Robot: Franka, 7 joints.
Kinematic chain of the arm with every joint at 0, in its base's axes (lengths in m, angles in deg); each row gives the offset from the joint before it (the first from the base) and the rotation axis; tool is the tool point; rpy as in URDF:
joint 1: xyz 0 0 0.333 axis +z
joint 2: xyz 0 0 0 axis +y
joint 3: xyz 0 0 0.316 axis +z
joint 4: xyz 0.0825 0 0 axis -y
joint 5: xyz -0.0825 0 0.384 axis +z
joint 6: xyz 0 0 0 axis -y
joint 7: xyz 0.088 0 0 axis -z
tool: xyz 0 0 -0.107 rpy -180 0 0
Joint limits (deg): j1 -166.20..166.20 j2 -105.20..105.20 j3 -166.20..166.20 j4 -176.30..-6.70 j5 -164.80..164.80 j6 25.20..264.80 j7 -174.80..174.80
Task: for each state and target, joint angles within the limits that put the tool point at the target. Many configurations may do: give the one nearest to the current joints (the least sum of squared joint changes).
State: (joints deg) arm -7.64 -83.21 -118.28 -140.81 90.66 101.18 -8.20
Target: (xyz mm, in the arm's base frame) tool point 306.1 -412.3 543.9
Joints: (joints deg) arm 38.29 -63.73 -79.42 -124.97 94.93 102.51 -8.20
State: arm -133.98 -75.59 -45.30 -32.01 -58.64 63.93 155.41
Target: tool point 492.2 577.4 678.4
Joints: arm -146.01 -73.48 -42.71 -22.74 -65.13 108.89 155.41
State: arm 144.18 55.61 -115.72 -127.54 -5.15 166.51 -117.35
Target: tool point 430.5 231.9 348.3
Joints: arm 123.49 51.08 -95.37 -144.31 -7.24 161.24 -117.35
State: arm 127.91 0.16 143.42 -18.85 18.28 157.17 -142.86
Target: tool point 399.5 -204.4 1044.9
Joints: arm 155.24 -31.94 144.35 -6.70 15.01 161.10 -142.86
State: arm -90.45 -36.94 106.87 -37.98 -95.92 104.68 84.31
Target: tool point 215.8 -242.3 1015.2
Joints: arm -111.22 -0.69 85.80 -41.20 -87.54 64.39 84.31
